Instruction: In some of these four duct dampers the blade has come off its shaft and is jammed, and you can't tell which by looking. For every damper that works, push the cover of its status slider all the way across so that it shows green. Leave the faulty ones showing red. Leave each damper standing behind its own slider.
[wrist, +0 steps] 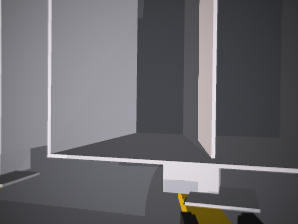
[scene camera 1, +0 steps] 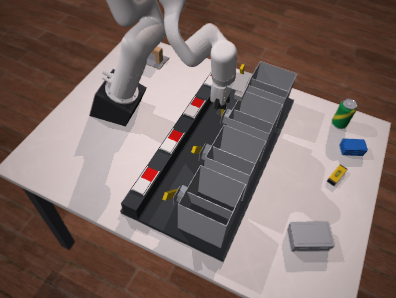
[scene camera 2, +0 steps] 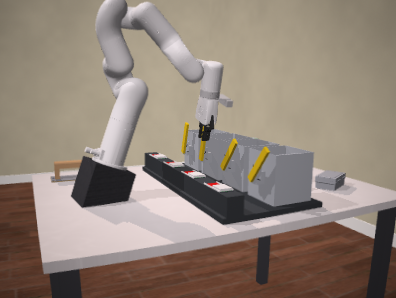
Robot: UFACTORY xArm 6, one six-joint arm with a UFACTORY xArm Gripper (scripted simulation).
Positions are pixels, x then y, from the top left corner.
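Labels:
A damper (scene camera 1: 206, 181) is 118 cm from the lens, as I see it. I also see a grey box (scene camera 1: 316, 236), which is 123 cm from the lens. A damper (scene camera 1: 235, 154) is 132 cm from the lens.

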